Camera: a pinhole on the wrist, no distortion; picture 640 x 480 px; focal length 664.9 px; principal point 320.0 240.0 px. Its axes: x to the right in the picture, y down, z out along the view. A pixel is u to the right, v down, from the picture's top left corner.
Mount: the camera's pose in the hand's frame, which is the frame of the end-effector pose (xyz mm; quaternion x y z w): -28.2 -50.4 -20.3 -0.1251 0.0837 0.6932 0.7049
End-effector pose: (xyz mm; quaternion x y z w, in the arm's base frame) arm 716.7 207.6 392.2 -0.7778 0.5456 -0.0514 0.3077
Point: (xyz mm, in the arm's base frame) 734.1 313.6 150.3
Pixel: 451.7 198.0
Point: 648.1 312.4 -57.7
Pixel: 593.3 176.7
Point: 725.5 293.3 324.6
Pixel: 444.9 343.1
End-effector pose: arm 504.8 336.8 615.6 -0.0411 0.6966 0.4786 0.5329
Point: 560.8 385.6 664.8
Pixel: 576.9 280.6
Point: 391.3 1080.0 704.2
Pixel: outside the picture
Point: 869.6 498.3 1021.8
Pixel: outside the picture
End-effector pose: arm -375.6 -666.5 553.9 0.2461 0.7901 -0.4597 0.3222
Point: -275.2 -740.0 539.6
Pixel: 571.5 374.6
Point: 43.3 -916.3 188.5
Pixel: 617.1 218.7
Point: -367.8 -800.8 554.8
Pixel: 85.7 147.6
